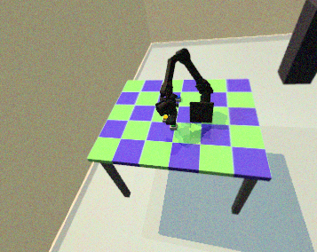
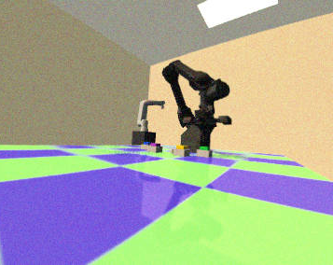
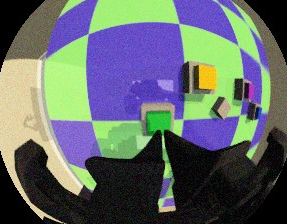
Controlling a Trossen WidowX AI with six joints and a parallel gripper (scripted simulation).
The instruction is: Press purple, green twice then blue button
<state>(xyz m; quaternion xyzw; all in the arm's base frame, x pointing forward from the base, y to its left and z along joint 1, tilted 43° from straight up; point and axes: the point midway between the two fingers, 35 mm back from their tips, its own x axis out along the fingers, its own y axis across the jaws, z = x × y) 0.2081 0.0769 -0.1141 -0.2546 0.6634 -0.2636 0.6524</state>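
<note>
Right now my gripper tip is 30 mm above the green button. Round my gripper tip: purple button (210 mm to the right, 60 mm ahead, 20 mm below); then blue button (300 mm to the right, 20 mm below); then small grey block (130 mm to the right, 50 mm below, 10 mm ahead).
</note>
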